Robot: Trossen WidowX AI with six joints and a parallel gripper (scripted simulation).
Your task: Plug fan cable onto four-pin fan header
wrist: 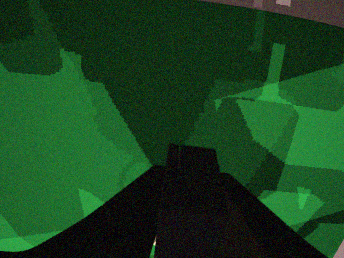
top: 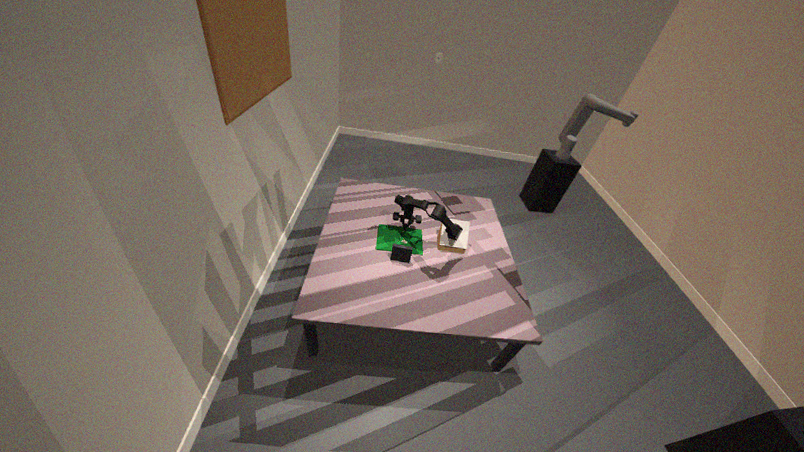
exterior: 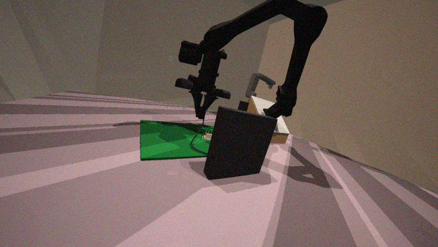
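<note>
Now: gripper tip 7 cm above the green board, 6 cm to the right of it and 3 cm short of it. From my gripper tip the other things lie so: black fan block 24 cm to the left, 4 cm ahead; black plug 1 cm to the left, 1 cm above.
</note>
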